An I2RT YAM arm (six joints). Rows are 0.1 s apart.
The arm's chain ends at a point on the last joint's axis. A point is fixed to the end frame.
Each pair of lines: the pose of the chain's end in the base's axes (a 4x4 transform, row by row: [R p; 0 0 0 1], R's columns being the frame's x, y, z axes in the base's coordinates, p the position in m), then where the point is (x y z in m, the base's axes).
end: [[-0.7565, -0.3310, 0.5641, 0.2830], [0.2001, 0.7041, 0.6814, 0.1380], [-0.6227, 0.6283, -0.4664, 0.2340], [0, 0, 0, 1]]
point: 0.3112 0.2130 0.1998
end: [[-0.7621, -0.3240, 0.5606, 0.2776], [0.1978, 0.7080, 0.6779, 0.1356], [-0.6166, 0.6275, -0.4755, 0.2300], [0, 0, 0, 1]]
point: 0.3056 0.2104 0.1951
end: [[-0.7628, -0.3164, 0.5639, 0.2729], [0.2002, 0.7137, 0.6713, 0.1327], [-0.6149, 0.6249, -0.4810, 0.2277], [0, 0, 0, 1]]
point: 0.3013 0.2071 0.1923
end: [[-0.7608, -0.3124, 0.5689, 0.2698], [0.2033, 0.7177, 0.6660, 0.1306], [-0.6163, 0.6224, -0.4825, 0.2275], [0, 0, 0, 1]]
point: 0.2987 0.2047 0.1919
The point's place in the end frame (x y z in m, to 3 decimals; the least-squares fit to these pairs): 0.015 0.022 0.083
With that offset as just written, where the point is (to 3 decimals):
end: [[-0.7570, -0.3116, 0.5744, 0.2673], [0.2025, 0.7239, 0.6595, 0.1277], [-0.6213, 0.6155, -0.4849, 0.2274], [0, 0, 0, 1]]
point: 0.297 0.201 0.191
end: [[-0.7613, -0.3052, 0.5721, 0.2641], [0.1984, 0.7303, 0.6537, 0.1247], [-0.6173, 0.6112, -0.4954, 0.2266], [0, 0, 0, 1]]
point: 0.293 0.198 0.190
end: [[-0.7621, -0.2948, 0.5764, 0.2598], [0.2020, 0.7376, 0.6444, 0.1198], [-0.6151, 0.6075, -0.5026, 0.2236], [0, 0, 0, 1]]
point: 0.290 0.193 0.186
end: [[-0.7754, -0.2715, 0.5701, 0.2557], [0.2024, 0.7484, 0.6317, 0.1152], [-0.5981, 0.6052, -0.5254, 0.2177], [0, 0, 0, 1]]
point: 0.285 0.187 0.178
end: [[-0.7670, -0.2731, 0.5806, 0.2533], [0.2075, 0.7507, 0.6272, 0.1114], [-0.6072, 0.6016, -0.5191, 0.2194], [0, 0, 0, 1]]
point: 0.284 0.183 0.180
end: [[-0.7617, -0.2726, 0.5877, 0.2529], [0.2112, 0.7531, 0.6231, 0.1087], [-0.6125, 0.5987, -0.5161, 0.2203], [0, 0, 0, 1]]
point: 0.284 0.180 0.181
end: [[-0.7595, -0.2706, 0.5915, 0.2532], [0.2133, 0.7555, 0.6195, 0.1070], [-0.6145, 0.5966, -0.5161, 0.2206], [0, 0, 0, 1]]
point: 0.285 0.178 0.182
